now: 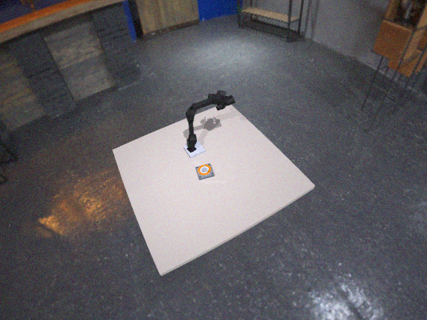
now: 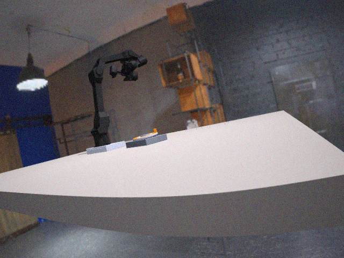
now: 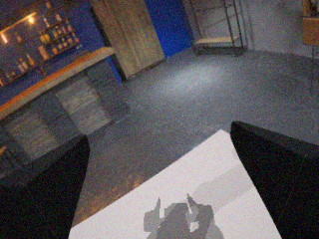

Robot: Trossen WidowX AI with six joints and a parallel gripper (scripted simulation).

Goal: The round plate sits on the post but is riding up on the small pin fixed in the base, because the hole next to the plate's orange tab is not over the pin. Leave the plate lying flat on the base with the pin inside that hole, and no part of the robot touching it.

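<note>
Now: the square grey base 27 cm ahead of my gripper tip, 41 cm to the right of it and 39 cm below it.
</note>
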